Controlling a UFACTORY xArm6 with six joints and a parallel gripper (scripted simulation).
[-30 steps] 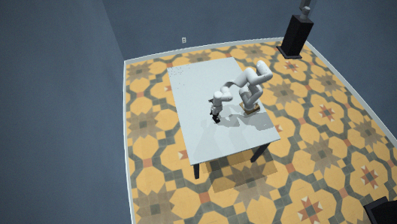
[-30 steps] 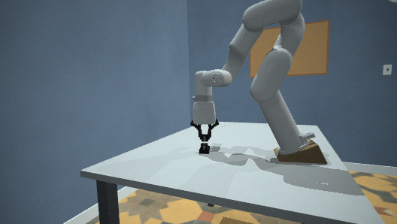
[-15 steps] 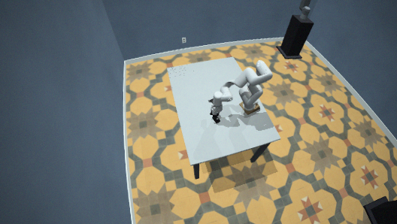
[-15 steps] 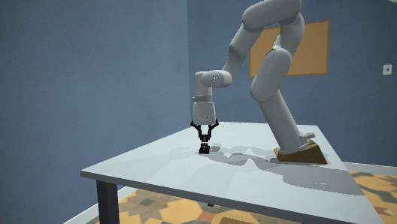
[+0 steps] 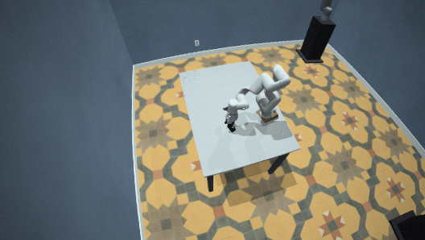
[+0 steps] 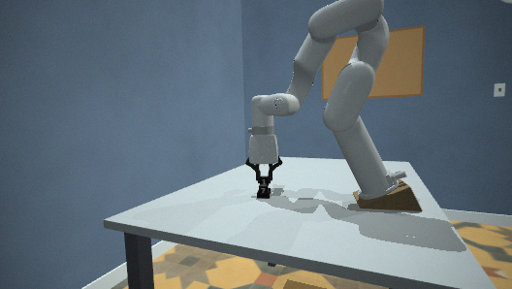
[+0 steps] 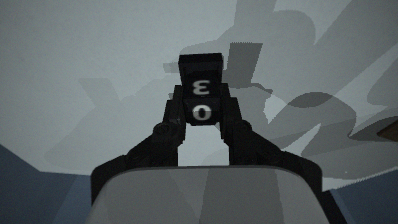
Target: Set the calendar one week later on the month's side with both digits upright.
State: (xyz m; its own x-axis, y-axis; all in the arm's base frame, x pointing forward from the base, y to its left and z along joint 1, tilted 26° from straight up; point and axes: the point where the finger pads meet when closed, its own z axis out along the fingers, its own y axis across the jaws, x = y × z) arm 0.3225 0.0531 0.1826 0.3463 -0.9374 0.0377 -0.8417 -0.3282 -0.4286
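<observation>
The black calendar tray lies 10 mm behind my hand, 10 mm to the left of it and 50 mm below it.
</observation>
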